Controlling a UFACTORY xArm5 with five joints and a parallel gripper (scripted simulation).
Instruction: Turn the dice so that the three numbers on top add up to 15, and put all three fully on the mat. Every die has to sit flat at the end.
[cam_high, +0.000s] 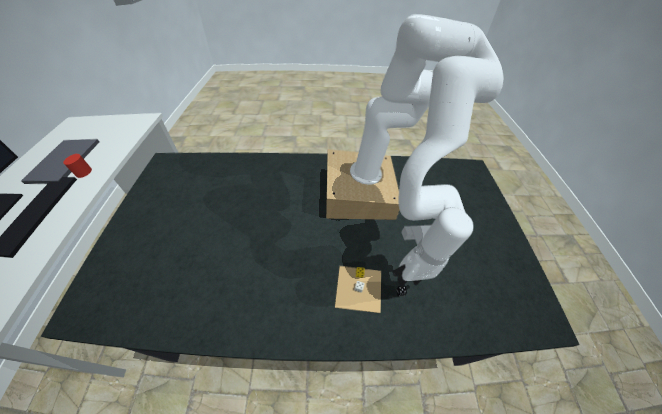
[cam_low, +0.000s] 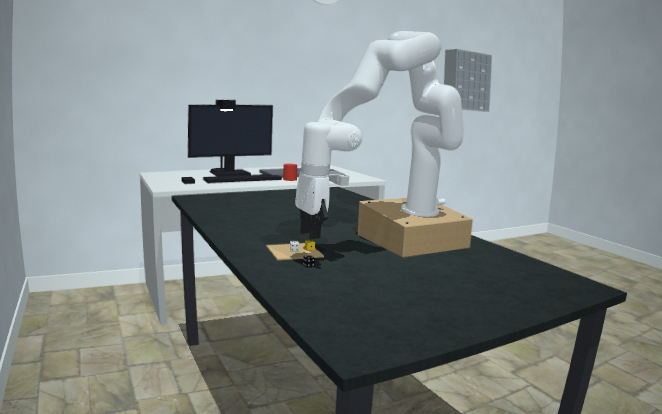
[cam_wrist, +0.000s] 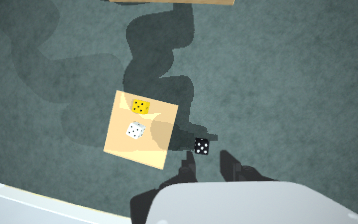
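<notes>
The black die is 9 cm below my hand. Also, from my hand: tan mat 2 cm behind, 13 cm to the right, 10 cm below; yellow die 7 cm behind, 12 cm to the right, 9 cm below; white die 3 cm behind, 13 cm to the right, 9 cm below.
</notes>
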